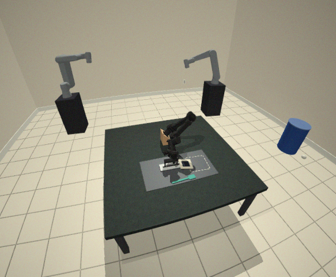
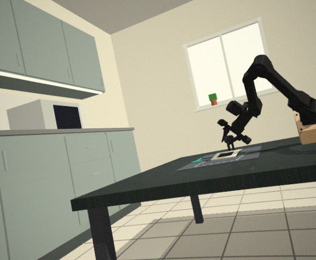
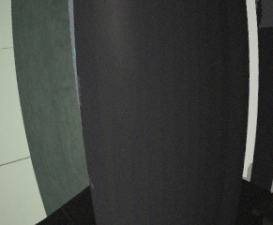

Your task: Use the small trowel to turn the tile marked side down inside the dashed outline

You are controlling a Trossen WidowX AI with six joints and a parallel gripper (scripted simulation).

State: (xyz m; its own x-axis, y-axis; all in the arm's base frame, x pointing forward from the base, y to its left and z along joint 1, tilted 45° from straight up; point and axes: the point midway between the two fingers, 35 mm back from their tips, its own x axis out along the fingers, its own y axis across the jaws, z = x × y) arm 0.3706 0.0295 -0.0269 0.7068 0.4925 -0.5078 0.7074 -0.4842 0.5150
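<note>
My gripper tip is now 4 cm to the right of the grey mat and 8 cm above it. Also, from my gripper tip: teal trowel 14 cm ahead, 7 cm to the left, 6 cm below; then tile 2 cm behind, 11 cm to the left, 5 cm below.
</note>
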